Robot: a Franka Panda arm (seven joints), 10 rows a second.
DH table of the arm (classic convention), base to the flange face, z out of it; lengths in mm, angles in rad. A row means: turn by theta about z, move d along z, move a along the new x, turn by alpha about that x. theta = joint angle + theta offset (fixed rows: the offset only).
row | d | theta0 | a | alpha
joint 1 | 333.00 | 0.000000 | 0.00 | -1.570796
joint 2 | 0.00 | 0.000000 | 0.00 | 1.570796
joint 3 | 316.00 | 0.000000 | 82.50 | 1.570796
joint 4 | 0.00 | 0.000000 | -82.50 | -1.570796
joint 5 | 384.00 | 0.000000 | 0.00 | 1.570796
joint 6 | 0.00 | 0.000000 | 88.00 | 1.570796
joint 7 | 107.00 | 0.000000 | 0.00 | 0.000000
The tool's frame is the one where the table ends.
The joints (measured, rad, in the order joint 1, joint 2, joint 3, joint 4, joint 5, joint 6, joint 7), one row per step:
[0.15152 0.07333 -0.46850 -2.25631 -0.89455 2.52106 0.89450]
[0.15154 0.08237 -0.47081 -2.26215 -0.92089 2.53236 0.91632]
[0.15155 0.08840 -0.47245 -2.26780 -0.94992 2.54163 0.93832]
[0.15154 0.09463 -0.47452 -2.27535 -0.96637 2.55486 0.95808]
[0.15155 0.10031 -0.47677 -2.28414 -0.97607 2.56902 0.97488]
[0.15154 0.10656 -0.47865 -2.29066 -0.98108 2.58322 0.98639]
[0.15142 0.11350 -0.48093 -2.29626 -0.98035 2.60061 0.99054]
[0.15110 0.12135 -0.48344 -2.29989 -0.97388 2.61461 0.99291]
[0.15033 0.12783 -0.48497 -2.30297 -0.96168 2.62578 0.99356]
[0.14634 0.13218 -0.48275 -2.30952 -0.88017 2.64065 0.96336]
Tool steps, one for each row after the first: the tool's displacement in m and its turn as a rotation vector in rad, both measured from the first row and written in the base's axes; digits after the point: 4 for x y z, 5 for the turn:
[-0.0010 0.0005 -0.0064 -0.01003 0.00033 0.00480]
[-0.0023 0.0012 -0.0114 -0.02151 -0.00041 0.01118]
[-0.0038 0.0021 -0.0170 -0.02253 -0.00377 0.01267]
[-0.0057 0.0031 -0.0227 -0.01846 -0.00702 0.01213]
[-0.0070 0.0041 -0.0277 -0.01285 -0.00994 0.01287]
[-0.0078 0.0050 -0.0323 -0.00399 -0.01251 0.01662]
[-0.0083 0.0051 -0.0366 0.00593 -0.01418 0.01510]
[-0.0088 0.0051 -0.0401 0.01791 -0.01637 0.00944]
[-0.0093 0.0046 -0.0429 0.06885 -0.02231 -0.02099]

